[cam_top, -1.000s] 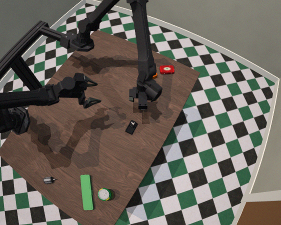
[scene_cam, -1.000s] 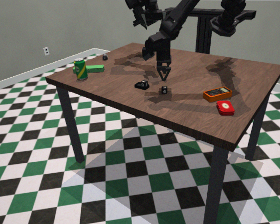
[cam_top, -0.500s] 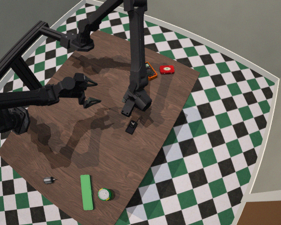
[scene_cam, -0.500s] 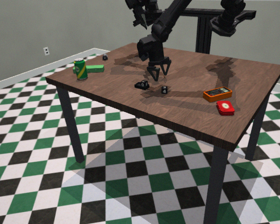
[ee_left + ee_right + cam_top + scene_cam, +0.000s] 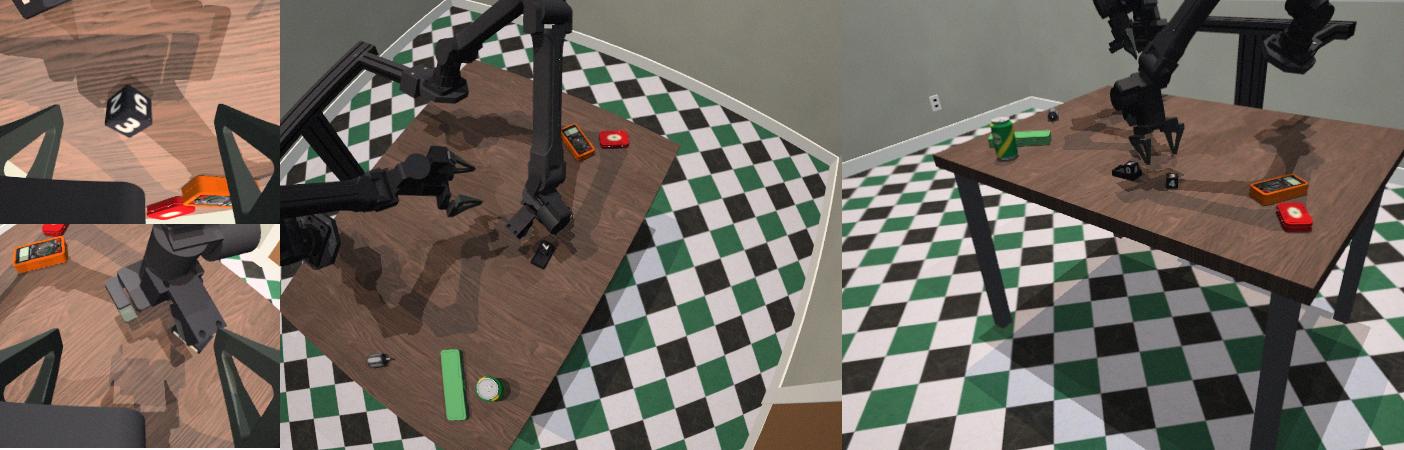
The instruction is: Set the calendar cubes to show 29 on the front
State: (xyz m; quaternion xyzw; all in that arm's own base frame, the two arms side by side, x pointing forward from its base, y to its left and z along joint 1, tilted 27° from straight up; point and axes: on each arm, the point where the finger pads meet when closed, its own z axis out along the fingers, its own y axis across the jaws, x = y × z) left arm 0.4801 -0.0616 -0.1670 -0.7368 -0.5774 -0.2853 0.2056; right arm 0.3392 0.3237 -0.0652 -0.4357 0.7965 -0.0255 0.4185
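My left gripper is now 2 cm short of the black cube, 5 cm to the right of it and 5 cm above it. From my left hand the other things lie so: black calendar tray: 3 cm ahead, 9 cm to the right, 6 cm below; then green case: 2 cm ahead, 55 cm to the right, 5 cm below; then red box: 3 cm ahead, 36 cm to the left, 5 cm below.
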